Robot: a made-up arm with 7 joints. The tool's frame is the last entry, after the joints.
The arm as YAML. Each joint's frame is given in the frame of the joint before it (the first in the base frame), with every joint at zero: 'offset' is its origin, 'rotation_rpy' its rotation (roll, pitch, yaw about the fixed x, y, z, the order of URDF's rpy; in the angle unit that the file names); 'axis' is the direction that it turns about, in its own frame. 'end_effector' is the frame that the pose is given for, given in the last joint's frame.
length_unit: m
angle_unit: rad
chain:
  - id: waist
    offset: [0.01, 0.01, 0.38]
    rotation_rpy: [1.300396, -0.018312, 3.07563]
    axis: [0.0, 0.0, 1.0]
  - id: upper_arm
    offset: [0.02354, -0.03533, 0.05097]
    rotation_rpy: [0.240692, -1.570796, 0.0]
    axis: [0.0, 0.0, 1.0]
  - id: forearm
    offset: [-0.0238, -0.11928, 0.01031]
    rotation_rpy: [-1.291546, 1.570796, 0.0]
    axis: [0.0, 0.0, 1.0]
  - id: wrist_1
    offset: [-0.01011, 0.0, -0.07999]
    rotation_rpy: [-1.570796, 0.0, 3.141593]
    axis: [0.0, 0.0, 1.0]
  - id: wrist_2
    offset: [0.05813, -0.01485, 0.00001]
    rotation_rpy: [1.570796, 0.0, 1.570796]
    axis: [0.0, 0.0, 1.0]
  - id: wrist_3
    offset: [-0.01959, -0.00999, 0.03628]
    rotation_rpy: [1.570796, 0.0, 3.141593]
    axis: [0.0, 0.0, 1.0]
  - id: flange
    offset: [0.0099, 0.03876, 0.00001]
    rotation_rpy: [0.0, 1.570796, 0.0]
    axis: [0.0, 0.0, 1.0]
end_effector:
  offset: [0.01, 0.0, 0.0]
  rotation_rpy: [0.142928, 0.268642, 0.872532]
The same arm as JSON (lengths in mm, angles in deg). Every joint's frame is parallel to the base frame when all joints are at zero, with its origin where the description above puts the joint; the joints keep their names.
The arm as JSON. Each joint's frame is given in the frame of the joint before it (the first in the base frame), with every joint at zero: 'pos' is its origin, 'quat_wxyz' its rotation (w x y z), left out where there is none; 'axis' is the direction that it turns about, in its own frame. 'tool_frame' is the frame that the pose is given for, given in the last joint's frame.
{
  "length_unit": "mm",
  "angle_unit": "deg",
  "joints": [
    {
      "joint": "waist",
      "pos": [
        10.0,
        10.0,
        380.0
      ],
      "axis": [
        0.068403,
        0.961235,
        0.26711
      ]
    },
    {
      "joint": "upper_arm",
      "pos": [
        -20.0,
        60.0,
        -20.0
      ],
      "axis": [
        0.968889,
        -0.0002,
        -0.247497
      ]
    },
    {
      "joint": "forearm",
      "pos": [
        -20.0,
        10.0,
        -120.0
      ],
      "axis": [
        0.247497,
        -0.0001,
        0.968889
      ]
    },
    {
      "joint": "wrist_1",
      "pos": [
        -10.0,
        0.0,
        -80.0
      ],
      "axis": [
        0.0002,
        1.0,
        0.0
      ]
    },
    {
      "joint": "wrist_2",
      "pos": [
        60.0,
        0.0,
        0.0
      ],
      "axis": [
        0.968889,
        -0.0002,
        -0.247497
      ]
    },
    {
      "joint": "wrist_3",
      "pos": [
        40.0,
        -10.0,
        10.0
      ],
      "axis": [
        0.0002,
        1.0,
        0.0
      ]
    },
    {
      "joint": "flange",
      "pos": [
        40.0,
        0.0,
        0.0
      ],
      "axis": [
        0.247497,
        -0.0001,
        0.968889
      ]
    }
  ],
  "tool_frame": {
    "pos": [
      0.0,
      -10.0,
      0.0
    ],
    "quat_wxyz": [
      0.905663,
      0.068049,
      0.215935,
      -0.358491
    ]
  }
}

